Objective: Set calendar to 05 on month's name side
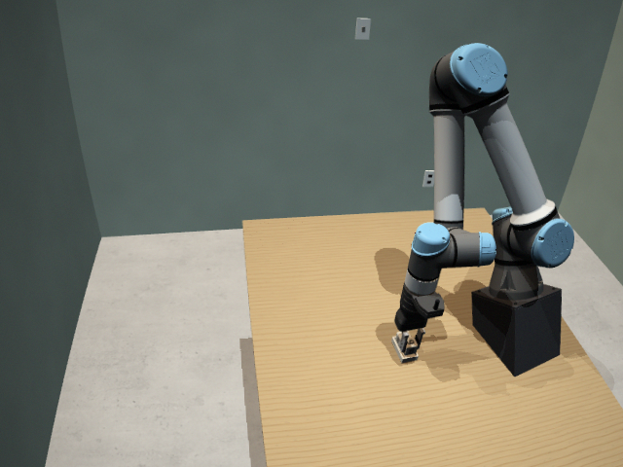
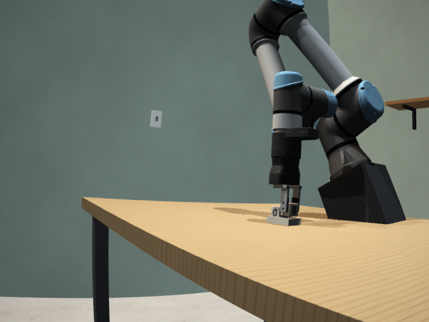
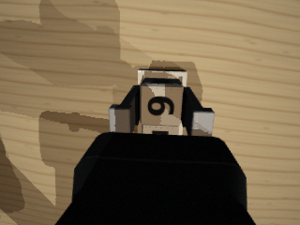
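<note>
The small calendar tray lies 2 cm to the right of my hand and 4 cm below it.
</note>
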